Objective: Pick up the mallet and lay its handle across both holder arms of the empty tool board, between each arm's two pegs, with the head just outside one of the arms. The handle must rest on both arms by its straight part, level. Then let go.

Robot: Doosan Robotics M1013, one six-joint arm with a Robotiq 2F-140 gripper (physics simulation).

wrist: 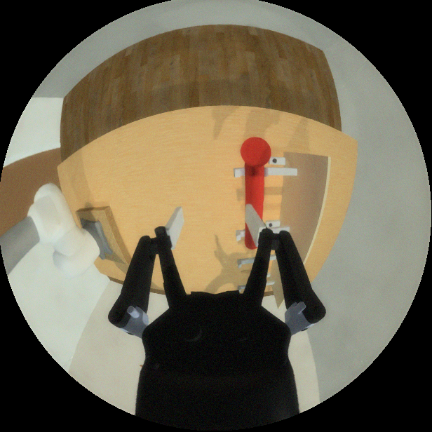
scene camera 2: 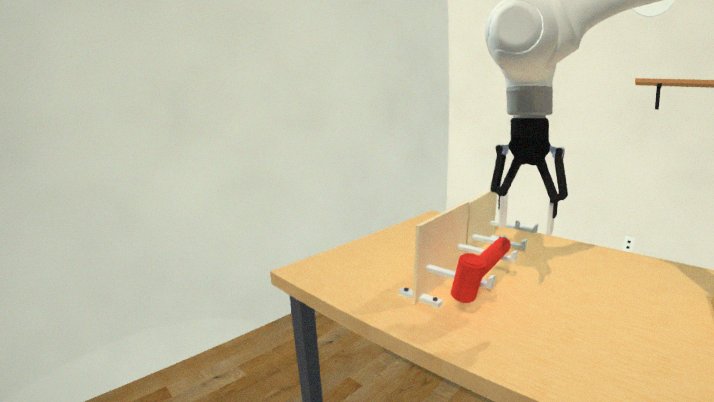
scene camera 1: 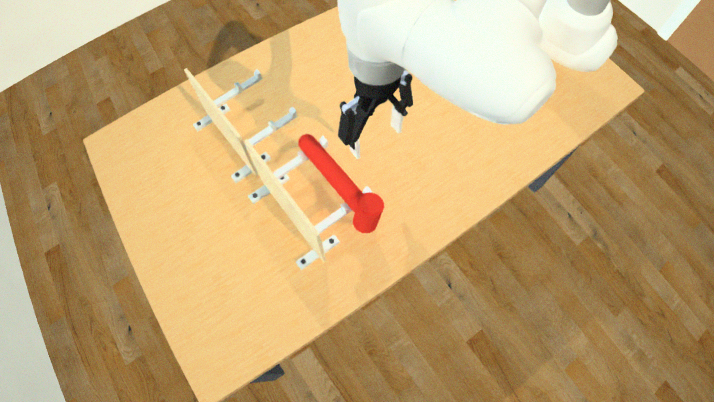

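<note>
The red mallet (scene camera 1: 330, 170) (scene camera 2: 467, 277) (wrist: 254, 192) lies with its handle across both arms of the nearer tool board (scene camera 1: 286, 195) (scene camera 2: 442, 245) (wrist: 305, 200). The handle crosses the near arm (scene camera 1: 330, 220) (scene camera 2: 440, 271) (wrist: 285, 172) and the far arm (scene camera 1: 290, 166) (scene camera 2: 470, 248), looks about level, and appears to sit between the pegs. Its head is just outside the near arm and its tail end is by the far arm. The handle hides part of the pegs. My gripper (scene camera 1: 376, 136) (scene camera 2: 526, 220) (wrist: 213, 213) is open and empty, above and apart from the mallet, towards the far end of its handle.
A second board (scene camera 1: 215, 115) (scene camera 2: 484, 210) with two grey arms stands in line beyond the first, close to its far end. Both boards stand on screwed feet on the wooden table (scene camera 1: 450, 165) (scene camera 2: 600, 310) (wrist: 200, 165). The robot's base plate (wrist: 112, 235) is at the left in the wrist view.
</note>
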